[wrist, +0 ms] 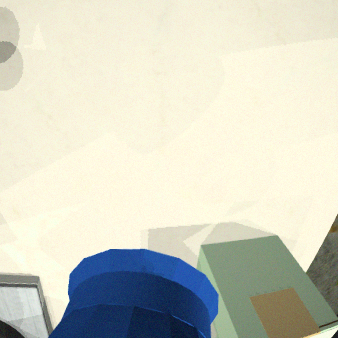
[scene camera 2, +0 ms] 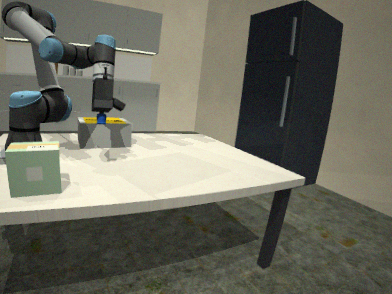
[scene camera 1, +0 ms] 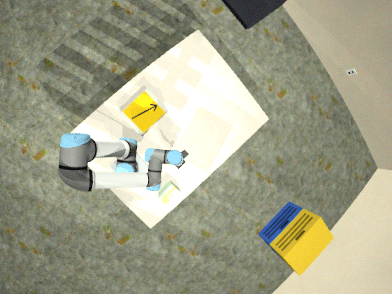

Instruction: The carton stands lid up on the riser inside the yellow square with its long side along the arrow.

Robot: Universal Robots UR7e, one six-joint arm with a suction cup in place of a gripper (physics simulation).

A riser (scene camera 2: 117, 132): 1.15 m from the lens. A carton (scene camera 2: 37, 164) is 0.67 m from the lens. The marked spots on the carton and the riser are 0.57 m apart.
